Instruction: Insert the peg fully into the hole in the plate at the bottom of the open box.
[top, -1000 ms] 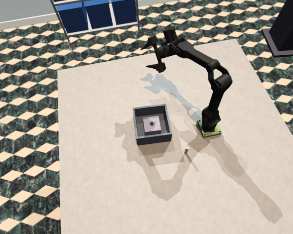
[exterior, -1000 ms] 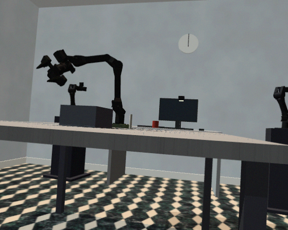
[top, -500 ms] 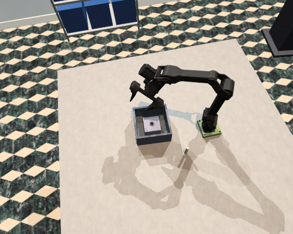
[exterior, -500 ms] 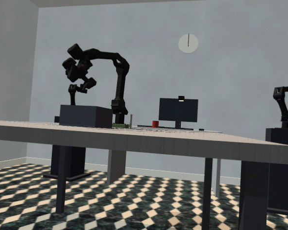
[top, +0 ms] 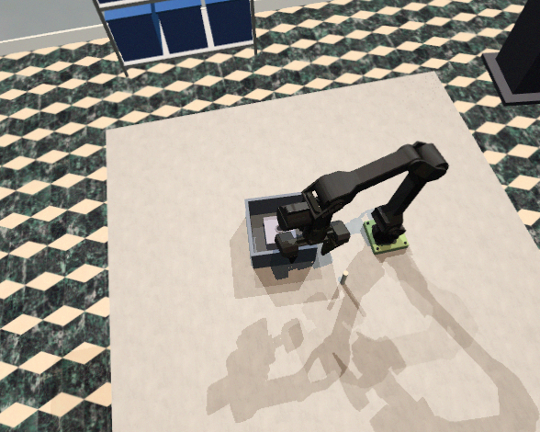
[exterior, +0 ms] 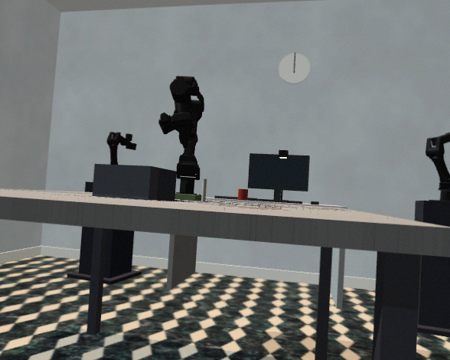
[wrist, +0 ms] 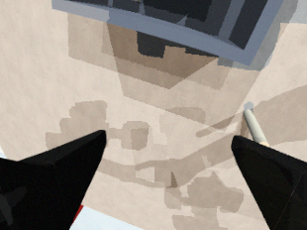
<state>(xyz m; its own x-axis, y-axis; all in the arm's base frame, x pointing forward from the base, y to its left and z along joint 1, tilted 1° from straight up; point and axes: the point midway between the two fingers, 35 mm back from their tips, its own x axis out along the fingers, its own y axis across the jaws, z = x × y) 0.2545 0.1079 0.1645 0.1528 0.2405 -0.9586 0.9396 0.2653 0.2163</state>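
Right now my hand is 11 cm past the pale grey peg, 3 cm to the right of it and 15 cm above it. From my hand the other things lie so: box (7 cm ahead, 14 cm to the right, 16 cm below); then plate (7 cm ahead, 14 cm to the right, 14 cm below).
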